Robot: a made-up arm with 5 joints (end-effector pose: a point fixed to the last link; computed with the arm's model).
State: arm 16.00 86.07 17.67 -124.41 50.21
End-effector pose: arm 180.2 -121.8 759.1 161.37 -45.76 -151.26
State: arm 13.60 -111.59 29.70 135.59 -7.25
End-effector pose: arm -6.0 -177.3 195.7 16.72 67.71 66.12
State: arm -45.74 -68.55 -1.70 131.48 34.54
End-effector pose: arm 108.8 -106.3 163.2 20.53 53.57 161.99
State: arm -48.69 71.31 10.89 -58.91 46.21
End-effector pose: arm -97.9 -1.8 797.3 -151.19 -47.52 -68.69
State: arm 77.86 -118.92 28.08 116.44 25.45
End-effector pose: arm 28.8 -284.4 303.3 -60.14 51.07 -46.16
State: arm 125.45 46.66 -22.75 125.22 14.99
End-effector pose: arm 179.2 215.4 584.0 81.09 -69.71 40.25
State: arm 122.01 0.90 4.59 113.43 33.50
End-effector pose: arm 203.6 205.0 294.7 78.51 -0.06 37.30
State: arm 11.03 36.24 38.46 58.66 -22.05
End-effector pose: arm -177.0 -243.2 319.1 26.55 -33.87 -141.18
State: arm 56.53 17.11 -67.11 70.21 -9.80
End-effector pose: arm -20.1 300.9 401.2 -51.71 -8.34 170.58
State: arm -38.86 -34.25 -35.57 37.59 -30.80
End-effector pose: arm -81.0 115.2 161.7 10.69 64.02 -75.77
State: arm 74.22 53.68 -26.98 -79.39 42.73
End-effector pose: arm 168.6 -131.8 794.4 -178.11 -42.72 141.36
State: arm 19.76 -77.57 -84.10 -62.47 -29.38
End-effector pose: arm -281.1 152.7 596.1 165.38 35.35 129.66
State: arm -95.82 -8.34 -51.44 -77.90 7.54
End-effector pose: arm 68.5 -414.7 732.4 -171.18 13.55 -87.07
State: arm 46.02 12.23 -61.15 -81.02 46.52
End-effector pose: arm -88.0 -124.5 727.6 163.09 -1.34 162.34
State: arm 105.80 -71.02 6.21 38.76 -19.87
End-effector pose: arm 47.0 -329.4 235.2 84.94 45.21 159.67
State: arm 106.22 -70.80 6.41 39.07 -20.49
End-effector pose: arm 40.9 -328.8 237.4 85.48 44.61 159.30
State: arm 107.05 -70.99 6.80 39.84 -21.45
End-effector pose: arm 28.4 -328.6 244.2 87.13 43.62 158.83
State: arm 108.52 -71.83 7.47 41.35 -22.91
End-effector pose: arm 6.3 -327.6 258.3 90.40 42.05 158.04
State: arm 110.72 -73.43 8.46 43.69 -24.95
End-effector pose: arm -25.6 -323.0 281.4 95.36 39.80 156.64
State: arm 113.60 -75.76 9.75 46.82 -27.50
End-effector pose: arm -64.6 -310.4 313.6 101.63 36.99 154.27
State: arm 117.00 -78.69 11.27 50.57 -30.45
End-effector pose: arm -105.1 -285.9 353.0 108.69 33.91 150.73
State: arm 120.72 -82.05 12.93 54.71 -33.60
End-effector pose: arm -140.5 -248.6 395.8 116.03 30.98 146.05
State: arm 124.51 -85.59 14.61 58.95 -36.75
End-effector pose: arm -165.4 -201.1 437.2 123.16 28.59 140.56
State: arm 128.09 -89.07 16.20 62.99 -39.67
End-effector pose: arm -177.3 -149.6 472.8 129.65 27.01 134.82
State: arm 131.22 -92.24 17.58 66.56 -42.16
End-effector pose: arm -178.1 -101.3 499.9 135.15 26.27 129.49
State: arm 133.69 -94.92 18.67 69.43 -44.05
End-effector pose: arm -172.3 -62.0 518.2 139.46 26.20 125.15
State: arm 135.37 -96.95 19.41 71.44 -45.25
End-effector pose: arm -165.0 -35.0 528.9 142.49 26.51 122.22
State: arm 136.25 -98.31 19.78 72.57 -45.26
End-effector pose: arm -160.6 -21.5 531.5 144.26 27.42 120.98
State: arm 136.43 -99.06 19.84 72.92 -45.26
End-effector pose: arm -159.1 -18.1 533.2 145.12 27.77 120.92
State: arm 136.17 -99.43 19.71 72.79 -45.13
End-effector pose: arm -159.7 -21.0 533.9 145.40 27.86 121.63
